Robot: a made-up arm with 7 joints. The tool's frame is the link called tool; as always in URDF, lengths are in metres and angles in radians. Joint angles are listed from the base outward. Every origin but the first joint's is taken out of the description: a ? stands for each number. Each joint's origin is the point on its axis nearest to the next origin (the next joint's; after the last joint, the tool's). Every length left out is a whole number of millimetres.
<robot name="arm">
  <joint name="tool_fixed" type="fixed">
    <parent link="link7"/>
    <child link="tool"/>
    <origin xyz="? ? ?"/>
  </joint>
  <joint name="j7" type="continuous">
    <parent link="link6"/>
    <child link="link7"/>
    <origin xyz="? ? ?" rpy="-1.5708 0 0"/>
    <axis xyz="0 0 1"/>
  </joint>
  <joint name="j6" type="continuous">
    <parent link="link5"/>
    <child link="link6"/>
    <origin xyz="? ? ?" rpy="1.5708 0 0"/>
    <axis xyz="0 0 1"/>
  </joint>
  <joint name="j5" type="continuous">
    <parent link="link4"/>
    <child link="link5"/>
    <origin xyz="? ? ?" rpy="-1.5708 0 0"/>
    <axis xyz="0 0 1"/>
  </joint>
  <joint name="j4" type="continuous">
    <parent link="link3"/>
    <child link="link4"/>
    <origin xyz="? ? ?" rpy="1.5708 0 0"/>
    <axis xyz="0 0 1"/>
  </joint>
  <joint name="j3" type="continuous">
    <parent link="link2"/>
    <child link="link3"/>
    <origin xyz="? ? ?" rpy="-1.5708 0 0"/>
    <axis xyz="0 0 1"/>
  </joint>
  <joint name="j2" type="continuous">
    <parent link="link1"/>
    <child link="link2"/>
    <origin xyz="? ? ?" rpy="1.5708 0 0"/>
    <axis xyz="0 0 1"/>
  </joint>
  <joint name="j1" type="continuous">
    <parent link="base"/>
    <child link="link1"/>
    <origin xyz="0 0 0.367" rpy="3.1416 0 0"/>
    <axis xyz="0 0 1"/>
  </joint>
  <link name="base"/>
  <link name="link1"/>
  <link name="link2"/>
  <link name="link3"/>
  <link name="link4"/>
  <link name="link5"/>
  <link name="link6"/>
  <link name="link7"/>
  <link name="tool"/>
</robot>
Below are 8 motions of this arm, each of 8 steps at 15 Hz.
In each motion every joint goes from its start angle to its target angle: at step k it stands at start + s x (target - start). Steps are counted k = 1, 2, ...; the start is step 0. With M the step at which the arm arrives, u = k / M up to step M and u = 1 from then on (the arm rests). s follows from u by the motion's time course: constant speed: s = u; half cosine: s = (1 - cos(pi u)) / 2; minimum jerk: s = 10 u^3 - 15 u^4 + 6 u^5.
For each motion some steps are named. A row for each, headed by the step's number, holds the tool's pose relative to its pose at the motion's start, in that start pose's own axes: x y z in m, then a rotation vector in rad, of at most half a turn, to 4 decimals.
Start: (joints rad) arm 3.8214 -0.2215 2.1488 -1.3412 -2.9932 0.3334 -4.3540
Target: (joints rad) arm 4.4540 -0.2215 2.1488 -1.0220 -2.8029 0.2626 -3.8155
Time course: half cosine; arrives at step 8
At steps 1, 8:
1: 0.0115 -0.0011 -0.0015 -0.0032 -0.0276 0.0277
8: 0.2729 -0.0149 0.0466 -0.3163 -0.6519 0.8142

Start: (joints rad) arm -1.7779 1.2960 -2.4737 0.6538 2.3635 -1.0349 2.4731
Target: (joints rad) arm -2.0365 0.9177 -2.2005 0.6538 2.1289 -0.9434 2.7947
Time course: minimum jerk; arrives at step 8
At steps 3, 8:
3: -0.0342 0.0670 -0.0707 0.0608 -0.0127 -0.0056
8: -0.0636 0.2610 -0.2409 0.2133 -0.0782 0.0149

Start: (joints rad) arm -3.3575 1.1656 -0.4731 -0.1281 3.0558 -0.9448 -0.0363
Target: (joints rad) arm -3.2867 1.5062 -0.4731 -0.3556 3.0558 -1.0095 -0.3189
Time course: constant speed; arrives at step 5
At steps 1, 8:
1: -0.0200 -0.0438 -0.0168 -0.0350 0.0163 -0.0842
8: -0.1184 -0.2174 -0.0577 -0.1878 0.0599 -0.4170

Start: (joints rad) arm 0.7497 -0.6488 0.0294 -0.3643 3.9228 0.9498 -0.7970
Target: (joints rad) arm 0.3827 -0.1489 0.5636 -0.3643 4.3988 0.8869 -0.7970
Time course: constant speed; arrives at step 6
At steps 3, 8:
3: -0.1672 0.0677 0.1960 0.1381 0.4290 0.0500
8: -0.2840 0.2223 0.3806 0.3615 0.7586 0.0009

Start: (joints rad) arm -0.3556 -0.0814 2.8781 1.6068 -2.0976 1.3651 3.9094
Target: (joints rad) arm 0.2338 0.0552 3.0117 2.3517 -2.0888 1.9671 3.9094
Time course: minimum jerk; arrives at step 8
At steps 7, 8:
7: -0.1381 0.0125 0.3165 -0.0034 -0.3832 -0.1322
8: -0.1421 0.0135 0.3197 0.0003 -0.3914 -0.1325

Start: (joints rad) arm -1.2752 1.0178 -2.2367 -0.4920 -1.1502 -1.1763 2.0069
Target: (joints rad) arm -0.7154 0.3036 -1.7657 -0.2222 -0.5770 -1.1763 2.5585
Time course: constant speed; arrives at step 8
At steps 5, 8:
5: -0.1830 -0.0258 0.5522 -0.1570 0.9437 0.3238
8: -0.1276 0.0857 0.8725 0.0445 1.5646 0.3346

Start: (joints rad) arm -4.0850 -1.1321 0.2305 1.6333 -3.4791 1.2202 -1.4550
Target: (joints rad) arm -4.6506 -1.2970 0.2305 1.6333 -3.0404 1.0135 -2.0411
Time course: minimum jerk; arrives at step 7
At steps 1, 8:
1: 0.0029 -0.0005 -0.0009 -0.0058 0.0010 -0.0202
8: 0.1506 -0.0488 -0.0082 -0.2020 -0.0270 -0.8378

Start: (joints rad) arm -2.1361 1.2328 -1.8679 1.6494 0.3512 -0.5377 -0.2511
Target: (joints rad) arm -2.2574 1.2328 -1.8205 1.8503 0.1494 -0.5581 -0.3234
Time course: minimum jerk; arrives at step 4
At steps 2, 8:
2: 0.0799 0.0083 0.0143 0.0584 -0.1278 -0.1594
8: 0.1557 0.0128 0.0391 0.1340 -0.2551 -0.3091

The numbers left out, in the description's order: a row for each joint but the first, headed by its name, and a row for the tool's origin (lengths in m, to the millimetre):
tool: 0 0 0
j7: 0 -0.128 0
j6: 0 0 0
j5: 0 -0.402 0
j4: 0 0.019 0
j3: 0 -0.462 0
j2: 0 0.011 0

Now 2 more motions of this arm.
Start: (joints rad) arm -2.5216 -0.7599 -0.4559 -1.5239 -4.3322 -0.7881 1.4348
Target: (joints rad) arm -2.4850 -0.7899 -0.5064 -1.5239 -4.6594 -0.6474 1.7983
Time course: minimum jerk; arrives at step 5
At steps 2, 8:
2: 0.0137 -0.0058 -0.0021 -0.0463 -0.0858 0.0336
8: 0.0392 -0.0207 -0.0028 -0.1752 -0.2390 0.0920

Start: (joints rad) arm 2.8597 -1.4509 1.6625 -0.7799 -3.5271 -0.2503 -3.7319
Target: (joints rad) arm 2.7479 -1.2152 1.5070 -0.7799 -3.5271 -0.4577 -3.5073
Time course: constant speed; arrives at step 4
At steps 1, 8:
1: 0.0485 -0.0017 0.0011 0.0222 -0.0786 -0.0136
8: 0.1934 -0.0164 0.0201 0.0566 -0.3293 -0.0563

